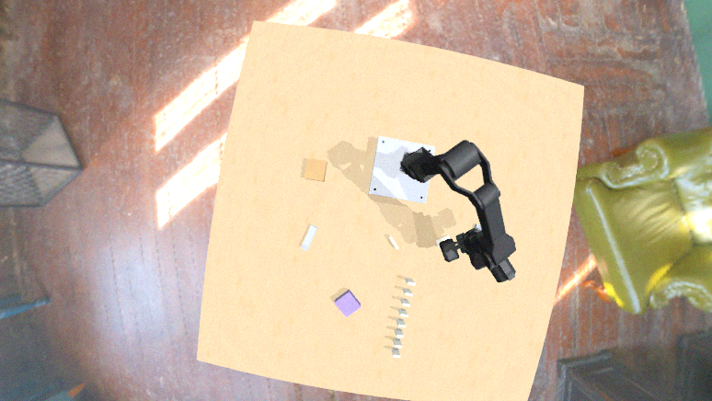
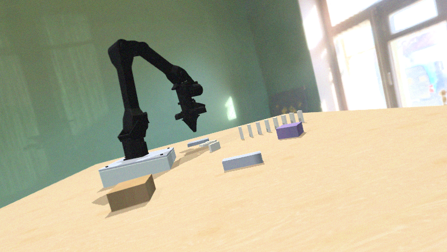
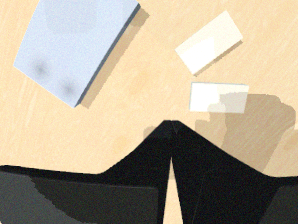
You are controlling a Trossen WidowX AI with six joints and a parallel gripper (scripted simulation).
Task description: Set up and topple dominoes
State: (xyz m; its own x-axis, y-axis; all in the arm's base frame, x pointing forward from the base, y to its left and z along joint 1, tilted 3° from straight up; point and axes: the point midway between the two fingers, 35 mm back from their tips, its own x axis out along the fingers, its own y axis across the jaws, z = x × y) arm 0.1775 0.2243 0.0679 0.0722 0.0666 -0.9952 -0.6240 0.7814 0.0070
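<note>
Now: gripper tip 1 cm past the flat grey plate, 10 cm to the right of it and 6 cm above it. Also, from my gripper tip: tan block (7 cm behind, 52 cm to the right, 5 cm below); grey bar (15 cm ahead, 48 cm to the right, 6 cm below); purple block (33 cm ahead, 29 cm to the right, 5 cm below).
</note>
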